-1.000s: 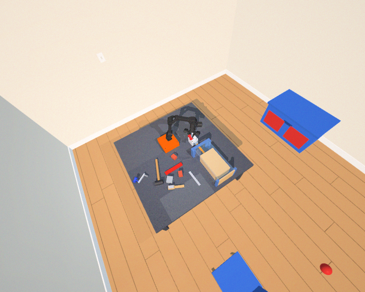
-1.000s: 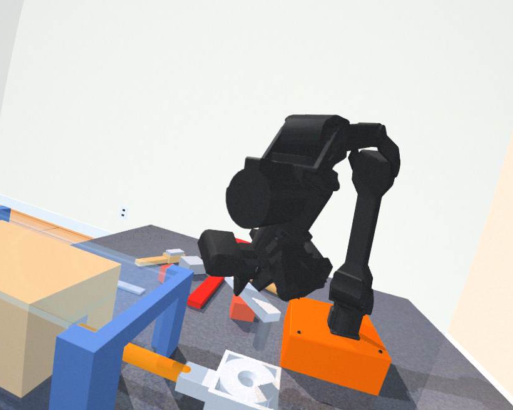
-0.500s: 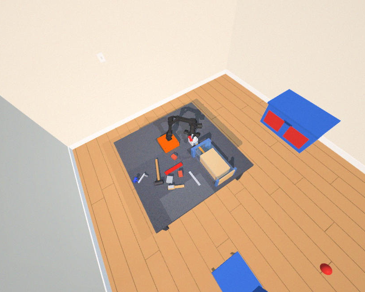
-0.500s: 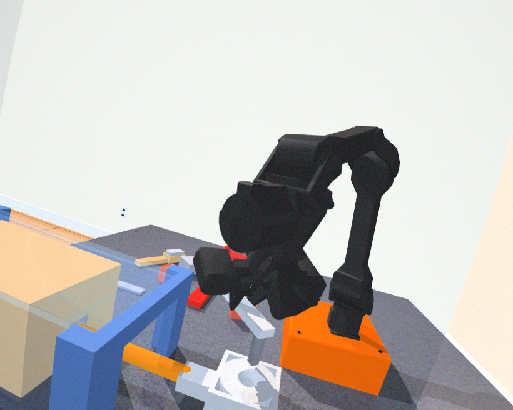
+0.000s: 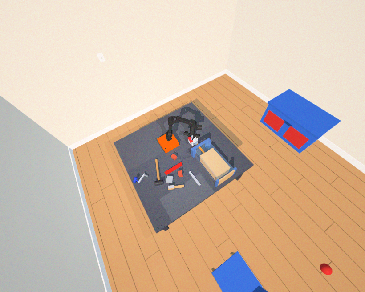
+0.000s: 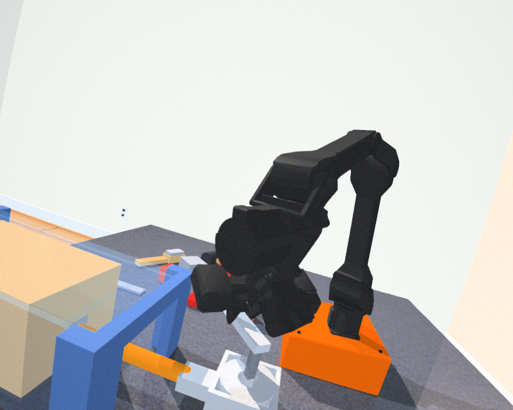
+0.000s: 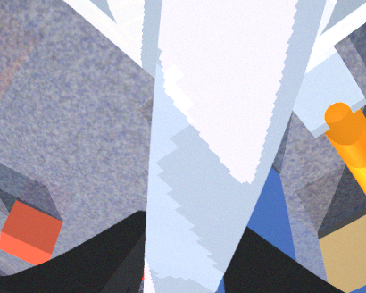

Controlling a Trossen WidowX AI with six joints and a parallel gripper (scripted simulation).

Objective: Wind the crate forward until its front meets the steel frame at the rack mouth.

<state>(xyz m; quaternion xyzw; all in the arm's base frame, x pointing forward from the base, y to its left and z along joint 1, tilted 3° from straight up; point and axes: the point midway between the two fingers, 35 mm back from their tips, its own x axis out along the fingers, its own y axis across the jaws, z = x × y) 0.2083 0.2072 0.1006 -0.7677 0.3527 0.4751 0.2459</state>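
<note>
The winch handle lies 2 cm above my gripper tip. Also, from my gripper tip: blue frame 12 cm ahead, 5 cm to the left, 3 cm below; then white winch 10 cm below, 6 cm behind, 4 cm to the left; then red knob 5 cm above, 3 cm to the right, 2 cm ahead.
</note>
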